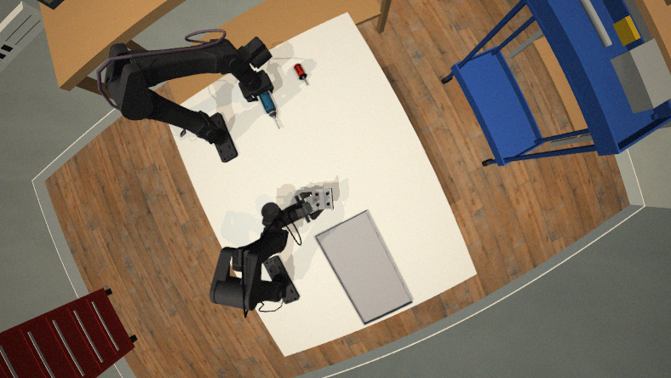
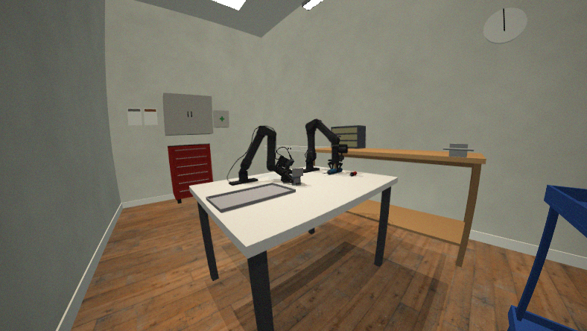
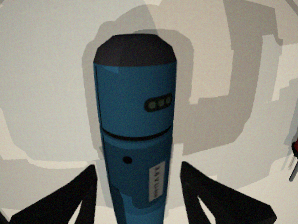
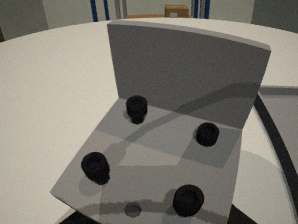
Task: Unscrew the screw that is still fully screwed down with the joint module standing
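The grey bracket is 5 cm above my right hand. Also, from my right hand: flat grey tray (4 cm ahead, 32 cm to the right, 2 cm below); then red-handled screwdriver (11 cm ahead, 47 cm to the left, 1 cm below).
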